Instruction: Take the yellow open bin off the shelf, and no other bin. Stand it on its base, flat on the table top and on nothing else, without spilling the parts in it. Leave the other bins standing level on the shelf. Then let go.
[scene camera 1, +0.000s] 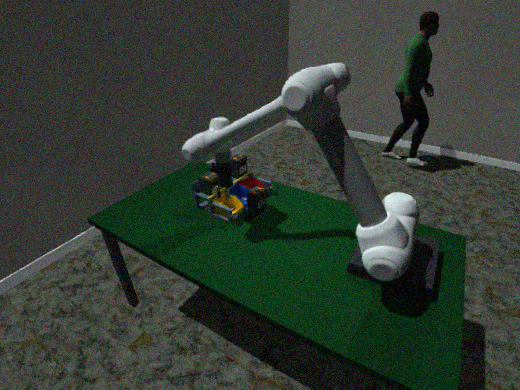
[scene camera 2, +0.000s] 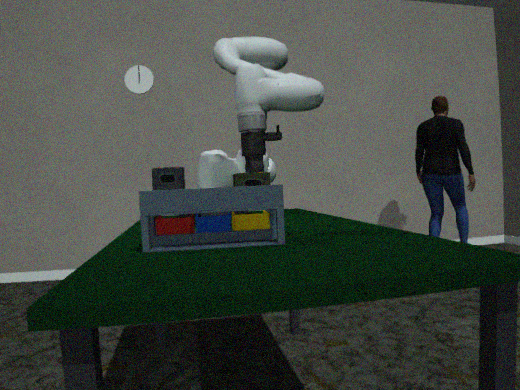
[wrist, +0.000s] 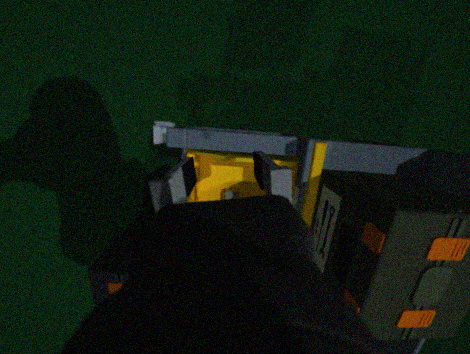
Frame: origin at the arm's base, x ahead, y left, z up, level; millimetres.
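Seen in the pictures: gripper, fingertip midpoint: (scene camera 1: 223, 198) (wrist: 224, 166).
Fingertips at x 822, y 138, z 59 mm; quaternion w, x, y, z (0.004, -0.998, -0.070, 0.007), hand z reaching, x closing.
Pixels of each thing's top centre, then the offset from my fingertips to it. Level surfaces: height alone.
- yellow open bin, middle of its top: (wrist: 252, 203) (scene camera 2: 249, 211) (scene camera 1: 225, 199) 33 mm ahead, 51 mm right, 44 mm down
- blue bin, middle of its top: (scene camera 2: 212, 213) (scene camera 1: 238, 190) 34 mm ahead, 163 mm right, 44 mm down
- red bin, middle of its top: (scene camera 2: 175, 215) (scene camera 1: 250, 182) 30 mm ahead, 275 mm right, 44 mm down
- olive case, middle of its top: (wrist: 432, 287) (scene camera 2: 250, 172) (scene camera 1: 210, 175) 132 mm ahead, 52 mm right, 74 mm up
- green table, its level: 125 mm down
The yellow open bin (scene camera 1: 227, 205) (scene camera 2: 251, 221) (wrist: 215, 175) stands in the end place of the grey shelf (scene camera 1: 230, 216) (scene camera 2: 210, 200) (wrist: 230, 141), beside the blue bin (scene camera 1: 241, 191) (scene camera 2: 213, 223); the red bin (scene camera 1: 254, 183) (scene camera 2: 174, 225) is beyond the blue one. A small grey part shows in the yellow bin. My gripper (scene camera 1: 223, 192) (wrist: 224, 166) is open and empty. In the wrist view its fingers straddle part of the yellow bin's opening, one near an end wall, the other over the inside. Their exact height is unclear. In scene camera 2 the fingertips are hidden behind the shelf and a case.
An olive case (scene camera 2: 251, 179) (wrist: 435, 285) with orange latches stands on the shelf top near my gripper. A dark case (scene camera 2: 168, 178) shows above the shelf's other end. Another dark case (scene camera 1: 257, 199) stands against the shelf's front. The shelf is on the green table (scene camera 1: 300, 260) (scene camera 2: 310, 270).
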